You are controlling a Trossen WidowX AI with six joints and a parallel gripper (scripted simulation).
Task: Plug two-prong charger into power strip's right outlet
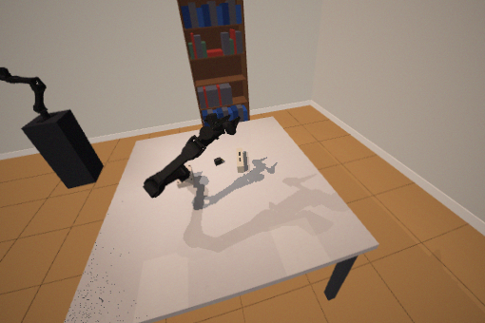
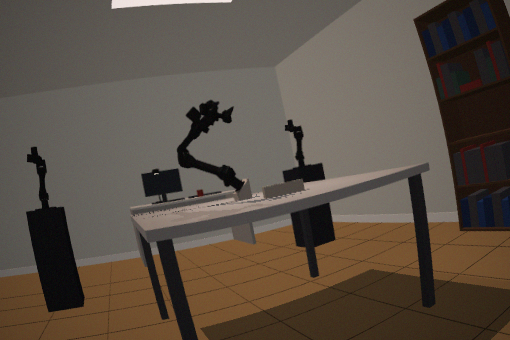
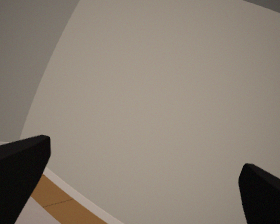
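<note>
My gripper tip is 90 mm past the two-prong charger, 250 mm to the right of it and 460 mm above it.
</note>
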